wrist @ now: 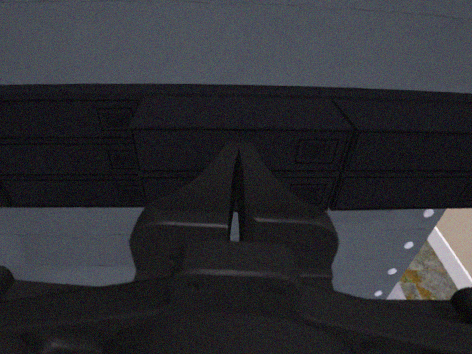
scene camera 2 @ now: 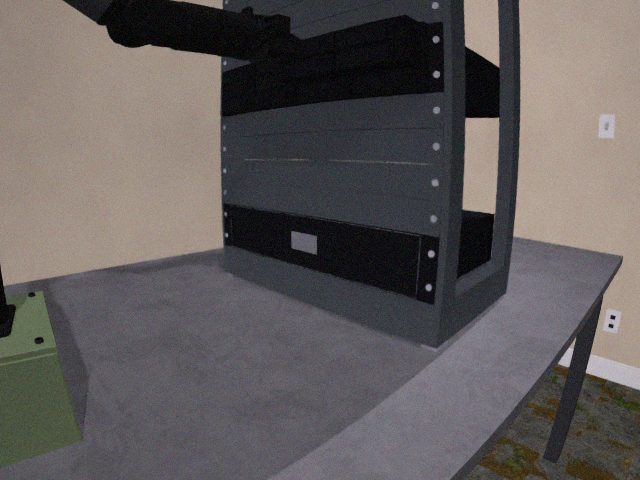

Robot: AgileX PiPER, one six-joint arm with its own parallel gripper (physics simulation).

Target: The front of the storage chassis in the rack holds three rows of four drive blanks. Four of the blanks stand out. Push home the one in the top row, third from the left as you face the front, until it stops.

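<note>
The black storage chassis (scene camera 2: 382, 64) sits high in the rack; its blanks are too dark to tell apart in the scene view. In the wrist view, a top-row blank (wrist: 190, 142) stands out in the middle, its upper face showing; it appears to be the third from the left. The top-row blank to its right (wrist: 410, 150) also stands out. The top-row blank to its left (wrist: 55, 117) sits farther back. My gripper (wrist: 238, 160) (scene camera 2: 297, 45) is shut and empty, its tips overlapping the middle blank's front face left of its square mark. Whether they touch is unclear.
The grey rack (scene camera 2: 453, 206) stands on the grey table (scene camera 2: 232, 372). Grey panels lie above and below the chassis, and a black unit (scene camera 2: 361, 258) with a pale label sits low in the rack. A green block (scene camera 2: 36, 403) stands at the left, under the arm's base.
</note>
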